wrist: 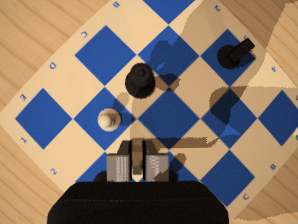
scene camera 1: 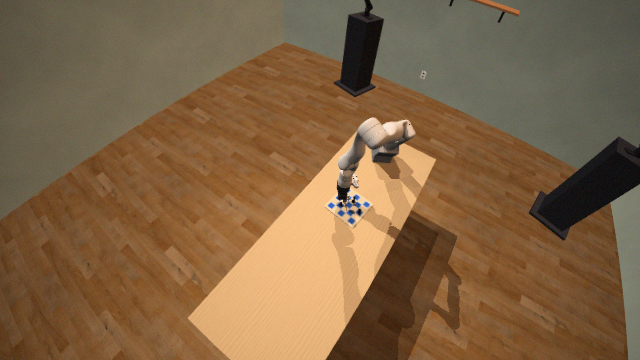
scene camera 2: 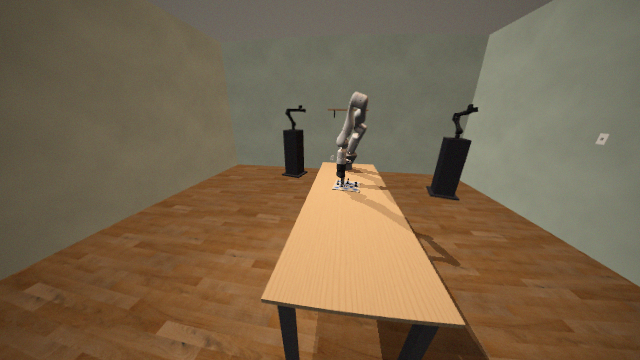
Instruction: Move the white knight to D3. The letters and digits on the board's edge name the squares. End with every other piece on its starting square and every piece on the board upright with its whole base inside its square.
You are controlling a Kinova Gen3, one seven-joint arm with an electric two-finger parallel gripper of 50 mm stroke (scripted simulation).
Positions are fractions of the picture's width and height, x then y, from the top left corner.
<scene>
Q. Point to a chessboard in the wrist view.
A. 0.75,0.57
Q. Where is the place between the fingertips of the gripper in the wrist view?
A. At 0.46,0.69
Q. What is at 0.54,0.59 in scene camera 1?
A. A chessboard.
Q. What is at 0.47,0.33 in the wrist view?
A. A black piece.
</scene>
